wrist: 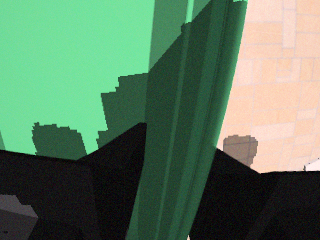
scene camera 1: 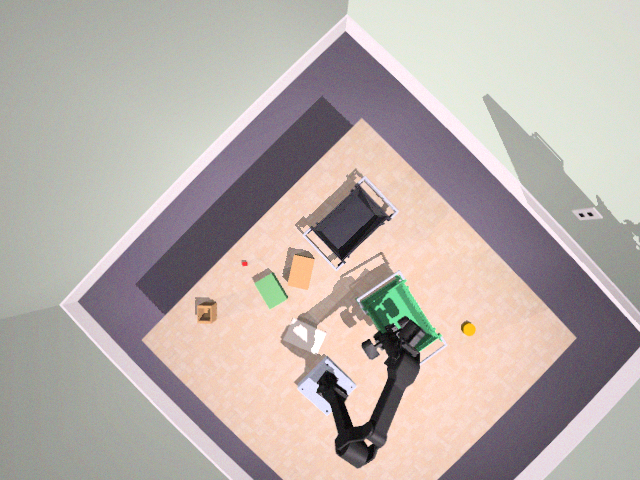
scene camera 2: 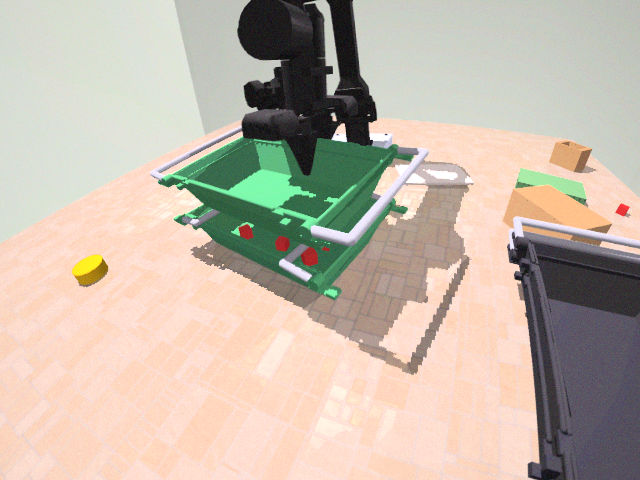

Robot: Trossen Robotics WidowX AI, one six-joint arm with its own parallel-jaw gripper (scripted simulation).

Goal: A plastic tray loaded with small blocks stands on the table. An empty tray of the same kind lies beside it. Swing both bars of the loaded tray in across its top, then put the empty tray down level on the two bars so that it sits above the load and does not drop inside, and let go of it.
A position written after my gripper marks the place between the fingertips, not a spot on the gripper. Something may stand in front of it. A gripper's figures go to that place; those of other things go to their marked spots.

My gripper (scene camera 2: 310, 172): 42 cm from the lens. A green tray (scene camera 2: 260, 182): 44 cm from the lens. A yellow disc (scene camera 2: 92, 268) is 50 cm from the lens. A white sheet (scene camera 2: 432, 174): 64 cm from the lens. A brown open box (scene camera 2: 570, 155): 87 cm from the lens. The marked spots on the yellow disc and the brown open box are 102 cm apart.
